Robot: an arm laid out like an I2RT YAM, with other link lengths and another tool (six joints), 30 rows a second.
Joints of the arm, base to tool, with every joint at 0 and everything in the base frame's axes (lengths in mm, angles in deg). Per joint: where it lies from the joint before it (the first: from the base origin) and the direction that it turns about. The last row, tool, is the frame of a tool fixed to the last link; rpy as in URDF.
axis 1: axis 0 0 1 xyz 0.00 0.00 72.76
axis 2: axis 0 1 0 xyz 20.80 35.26 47.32
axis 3: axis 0 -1 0 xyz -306.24 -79.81 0.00
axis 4: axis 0 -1 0 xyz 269.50 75.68 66.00
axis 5: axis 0 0 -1 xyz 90.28 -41.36 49.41
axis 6: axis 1 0 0 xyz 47.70 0.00 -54.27
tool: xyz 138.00 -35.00 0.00 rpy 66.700 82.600 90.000
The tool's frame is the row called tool.
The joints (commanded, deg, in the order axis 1, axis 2, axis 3, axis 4, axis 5, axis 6), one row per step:
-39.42, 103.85, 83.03, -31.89, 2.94, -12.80
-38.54, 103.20, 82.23, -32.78, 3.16, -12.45
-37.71, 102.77, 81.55, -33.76, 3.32, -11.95
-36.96, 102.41, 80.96, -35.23, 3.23, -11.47
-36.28, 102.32, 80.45, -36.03, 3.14, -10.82
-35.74, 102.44, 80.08, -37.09, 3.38, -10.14
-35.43, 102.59, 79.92, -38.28, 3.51, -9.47
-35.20, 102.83, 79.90, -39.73, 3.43, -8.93
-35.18, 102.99, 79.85, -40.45, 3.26, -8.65
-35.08, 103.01, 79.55, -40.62, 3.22, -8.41
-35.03, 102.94, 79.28, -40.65, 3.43, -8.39
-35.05, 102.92, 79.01, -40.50, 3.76, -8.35
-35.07, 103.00, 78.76, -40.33, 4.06, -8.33
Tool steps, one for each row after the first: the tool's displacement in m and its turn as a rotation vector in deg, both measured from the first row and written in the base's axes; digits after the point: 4 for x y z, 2 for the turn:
-0.0006, 0.0101, -0.0029, 0.67, 0.77, 0.47
-0.0015, 0.0198, -0.0071, 1.54, 1.62, 0.80
-0.0038, 0.0303, -0.0127, 2.83, 2.74, 1.21
-0.0043, 0.0385, -0.0180, 3.88, 3.42, 1.40
-0.0068, 0.0451, -0.0244, 4.91, 4.54, 1.23
-0.0102, 0.0503, -0.0298, 5.96, 5.58, 0.89
-0.0140, 0.0556, -0.0354, 7.21, 6.74, 0.68
-0.0163, 0.0581, -0.0388, 7.98, 7.31, 0.53
-0.0176, 0.0602, -0.0415, 8.38, 7.61, 0.44
-0.0190, 0.0609, -0.0427, 8.37, 7.89, 0.36
-0.0205, 0.0604, -0.0438, 8.21, 8.12, 0.13
-0.0217, 0.0599, -0.0456, 8.10, 8.39, -0.07

